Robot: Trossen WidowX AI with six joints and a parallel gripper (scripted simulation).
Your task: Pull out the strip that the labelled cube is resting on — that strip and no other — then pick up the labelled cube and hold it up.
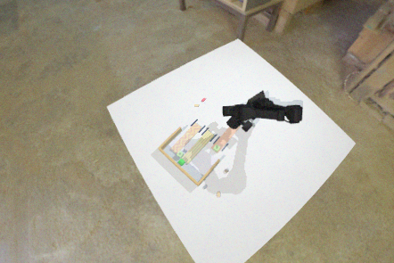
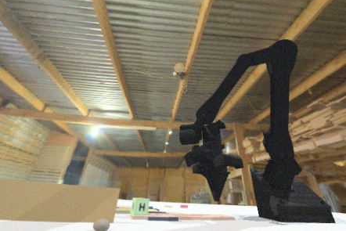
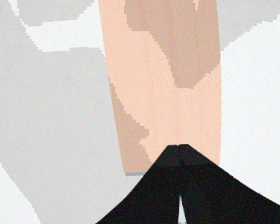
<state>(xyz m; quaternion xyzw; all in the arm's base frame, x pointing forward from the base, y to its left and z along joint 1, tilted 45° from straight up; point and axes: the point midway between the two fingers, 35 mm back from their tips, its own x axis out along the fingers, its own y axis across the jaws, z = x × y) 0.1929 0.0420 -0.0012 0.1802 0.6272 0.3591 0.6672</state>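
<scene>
The dark pebble lies 21 cm ahead of my gripper tip, 21 cm to the left of it and 3 cm below it. Also, from my gripper tip: red piece 6 cm ahead, 29 cm to the right, 3 cm below.
</scene>
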